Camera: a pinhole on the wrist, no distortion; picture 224 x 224 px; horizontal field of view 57.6 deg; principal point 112.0 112.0 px. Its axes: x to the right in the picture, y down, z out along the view. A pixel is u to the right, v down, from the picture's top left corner.
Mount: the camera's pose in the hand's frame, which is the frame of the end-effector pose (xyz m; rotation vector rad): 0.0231 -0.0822 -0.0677 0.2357 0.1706 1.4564
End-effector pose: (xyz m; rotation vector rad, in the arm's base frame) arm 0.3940 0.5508 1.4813 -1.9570 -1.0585 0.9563
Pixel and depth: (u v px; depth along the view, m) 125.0 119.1 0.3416
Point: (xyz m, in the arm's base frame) 0.1808 0.7341 1.3919
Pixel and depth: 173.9 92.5 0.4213
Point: 0.1914 0.7815 1.2577
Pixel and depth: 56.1 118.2 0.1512
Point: 0.3014 0.6702 1.5392
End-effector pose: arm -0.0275 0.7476 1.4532 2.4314 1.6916 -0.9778
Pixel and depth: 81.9 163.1 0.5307
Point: -0.4001 0.6690 1.1155
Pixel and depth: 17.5 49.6 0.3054
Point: -0.2964 0.9266 1.2858
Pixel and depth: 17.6 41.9 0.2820
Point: -0.2756 0.9288 1.3014
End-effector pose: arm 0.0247 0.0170 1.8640 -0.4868 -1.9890 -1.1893
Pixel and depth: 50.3 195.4 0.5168
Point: -0.2903 0.3169 1.5362
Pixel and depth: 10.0 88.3 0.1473
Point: -0.1547 -0.0097 1.8019
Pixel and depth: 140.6 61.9 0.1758
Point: -0.1313 0.0546 1.8826
